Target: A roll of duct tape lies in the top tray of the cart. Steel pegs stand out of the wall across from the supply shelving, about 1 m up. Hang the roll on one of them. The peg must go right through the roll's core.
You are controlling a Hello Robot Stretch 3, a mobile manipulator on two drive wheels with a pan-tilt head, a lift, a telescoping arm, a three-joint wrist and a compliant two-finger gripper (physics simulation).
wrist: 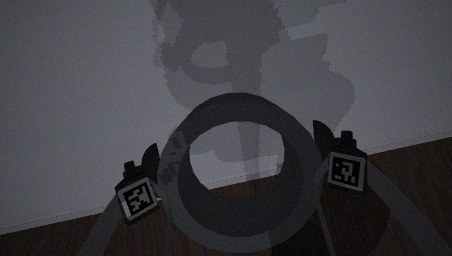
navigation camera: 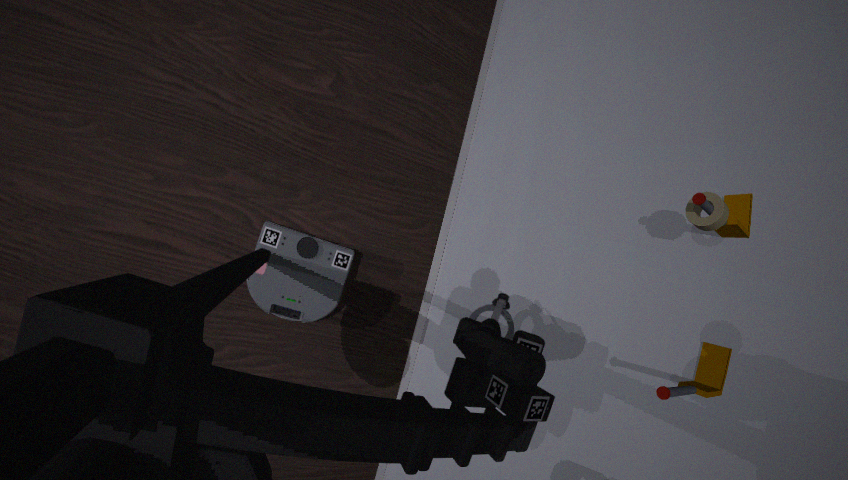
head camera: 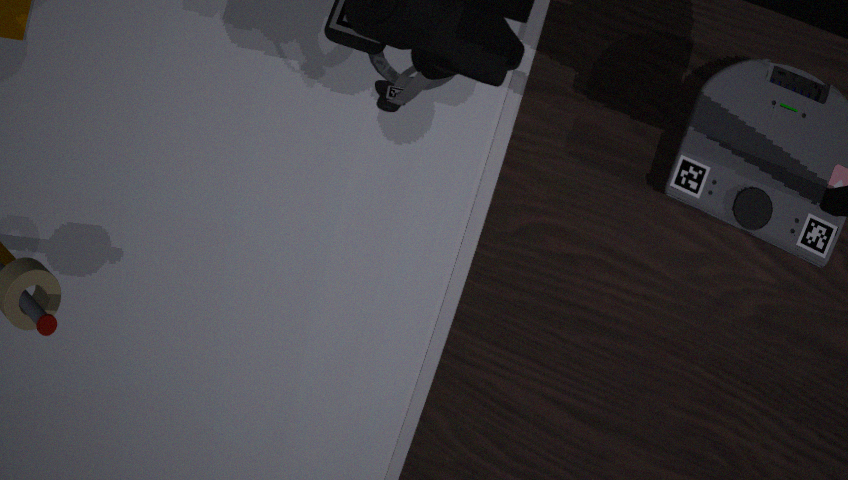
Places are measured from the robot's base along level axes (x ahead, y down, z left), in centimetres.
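Where they show: robot's base, origin of its link: (navigation camera: 306, 246) (head camera: 751, 206).
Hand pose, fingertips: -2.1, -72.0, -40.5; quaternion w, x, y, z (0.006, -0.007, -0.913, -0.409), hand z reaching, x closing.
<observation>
Things, the pixels of their centre, and the offset from my fingertips, as dx, dy, dz. "*": a spot on its surface instead. Level surfaces: height alone.
- bare steel peg, a spot on its surface: (navigation camera: 681, 391) * +2.0, -37.7, -3.1
- second peg, a spot on its surface: (head camera: 33, 306) (navigation camera: 705, 207) * +26.1, -37.4, +0.7
- beige roll, middle of its body: (head camera: 27, 293) (navigation camera: 706, 211) +26.8, -36.5, -2.5
- dark wood floor, height of its surface: dy +72.0
The grey duct tape roll (wrist: 237, 107) is held between the two fingertips of my gripper (wrist: 236, 150) in the wrist view, its open core facing the camera, with pale wall and brown floor showing through. One fingertip (head camera: 389, 98) (navigation camera: 501, 300) shows in front of the pale wall; the wrist largely hides the roll in these two views. A bare steel peg (navigation camera: 681, 391) with a red tip stands out of a yellow mount, to the right of and below the gripper in the navigation view. A second peg (head camera: 33, 306) (navigation camera: 706, 206) carries a beige roll (head camera: 13, 306) (navigation camera: 718, 212). The cart does not show.
The pale wall (head camera: 267, 237) (navigation camera: 595, 148) meets the dark wood floor (head camera: 595, 356) (navigation camera: 238, 118) along a straight skirting. My grey base (head camera: 752, 148) (navigation camera: 297, 279) stands on the floor. My dark arm (navigation camera: 327, 422) reaches across to the wall, casting shadows on it.
</observation>
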